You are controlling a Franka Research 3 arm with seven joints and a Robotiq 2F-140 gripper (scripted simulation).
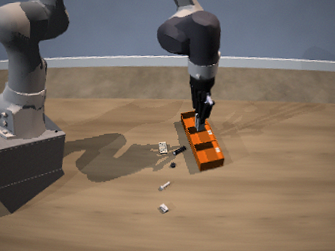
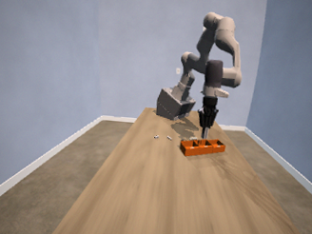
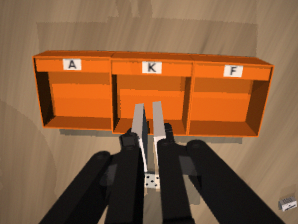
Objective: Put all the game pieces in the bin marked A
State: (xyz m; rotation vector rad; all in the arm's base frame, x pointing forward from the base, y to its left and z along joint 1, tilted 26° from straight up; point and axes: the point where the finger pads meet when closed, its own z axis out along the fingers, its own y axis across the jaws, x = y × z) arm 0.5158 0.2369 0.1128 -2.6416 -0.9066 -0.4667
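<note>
Right now the orange bin is 9 cm below my hand and 1 cm ahead of it. The rest, counted from my hand: white domino: 12 cm behind, 10 cm below, 6 cm to the right; black nut: 13 cm to the right, 10 cm below, 6 cm behind; black cylinder: 10 cm below, 6 cm to the right, 6 cm behind.
</note>
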